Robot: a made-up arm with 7 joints.
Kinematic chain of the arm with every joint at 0, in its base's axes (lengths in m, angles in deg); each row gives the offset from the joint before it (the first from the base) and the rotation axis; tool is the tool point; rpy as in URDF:
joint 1: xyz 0 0 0.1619 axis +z
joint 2: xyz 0 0 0 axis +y
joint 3: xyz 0 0 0.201 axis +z
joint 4: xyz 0.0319 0 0 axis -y
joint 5: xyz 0.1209 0 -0.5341 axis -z
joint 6: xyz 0 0 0 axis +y
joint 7: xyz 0.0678 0 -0.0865 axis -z
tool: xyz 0 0 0 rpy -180 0 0
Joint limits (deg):
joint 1: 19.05..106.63
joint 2: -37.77..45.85
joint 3: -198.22..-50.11
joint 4: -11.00..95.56
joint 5: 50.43..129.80
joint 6: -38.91..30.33
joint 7: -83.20..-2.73
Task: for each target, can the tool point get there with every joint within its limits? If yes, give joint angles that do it. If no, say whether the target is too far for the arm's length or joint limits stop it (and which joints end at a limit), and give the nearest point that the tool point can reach.
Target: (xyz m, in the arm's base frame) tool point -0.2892 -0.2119 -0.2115
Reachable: yes | joints 31.41 -14.38 -165.35 28.33 85.47 -10.25 -64.41
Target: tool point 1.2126 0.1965 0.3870
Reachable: no: too far | nearest point 0.7470 0.1210 0.3006 | short by 0.480 m
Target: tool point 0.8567 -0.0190 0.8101
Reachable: no: too far | nearest point 0.6134 -0.0136 0.6260 | short by 0.305 m
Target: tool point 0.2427 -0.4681 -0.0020
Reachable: yes | joints 50.17 20.85 -97.33 34.22 69.83 -4.03 -30.09
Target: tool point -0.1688 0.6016 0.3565
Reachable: no: joint limits stop it (at a limit: joint 1, joint 2, joint 3, joint 5, joint 6) | nearest point 0.2272 0.4904 0.1037 | short by 0.483 m
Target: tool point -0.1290 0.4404 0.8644
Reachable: no: joint limits stop it (at a limit: joint 1, joint 2, joint 3, joint 4, joint 6) | nearest point -0.1423 0.2384 0.8216 | short by 0.207 m
